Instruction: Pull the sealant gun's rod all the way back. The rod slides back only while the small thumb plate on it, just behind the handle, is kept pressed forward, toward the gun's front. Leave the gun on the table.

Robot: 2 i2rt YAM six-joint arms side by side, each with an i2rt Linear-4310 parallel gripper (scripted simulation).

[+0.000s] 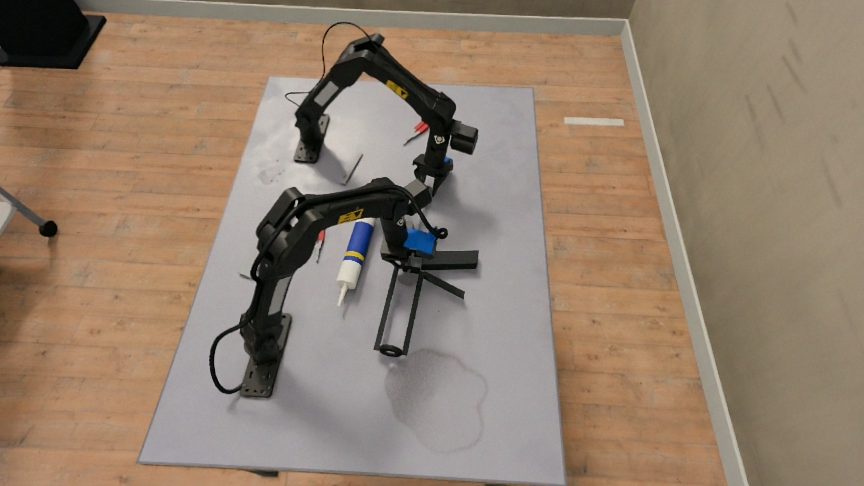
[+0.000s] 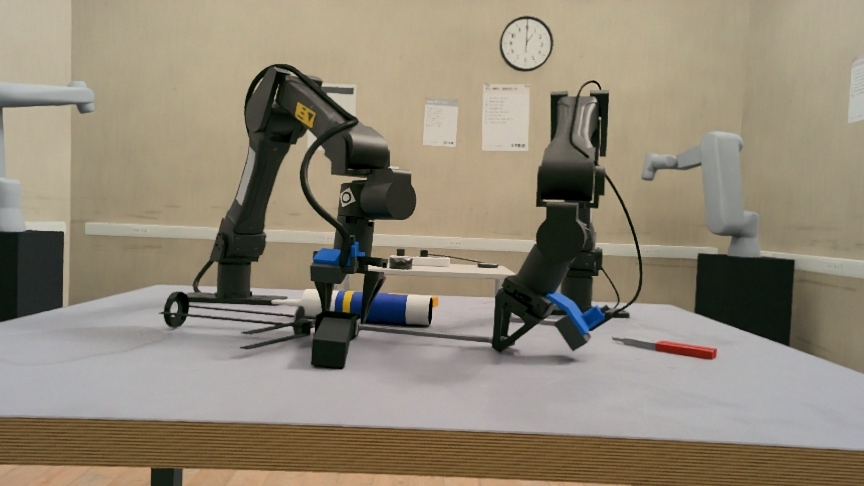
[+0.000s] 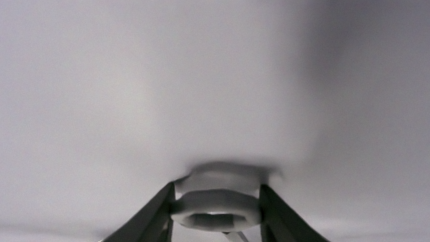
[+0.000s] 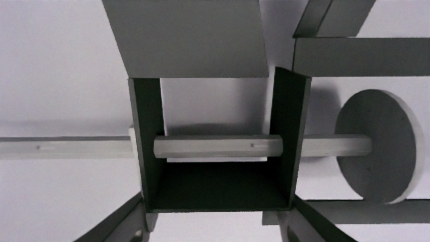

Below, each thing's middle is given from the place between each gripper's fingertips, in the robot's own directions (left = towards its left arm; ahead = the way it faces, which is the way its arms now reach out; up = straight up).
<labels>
I see my right gripper 1 cm short of the red-handled tool (image 2: 709, 353), 46 cm to the right of it and 2 cm above it.
My left gripper (image 2: 499, 347) is now 23 cm to the right of the red-handled tool and 5 cm past it.
</labels>
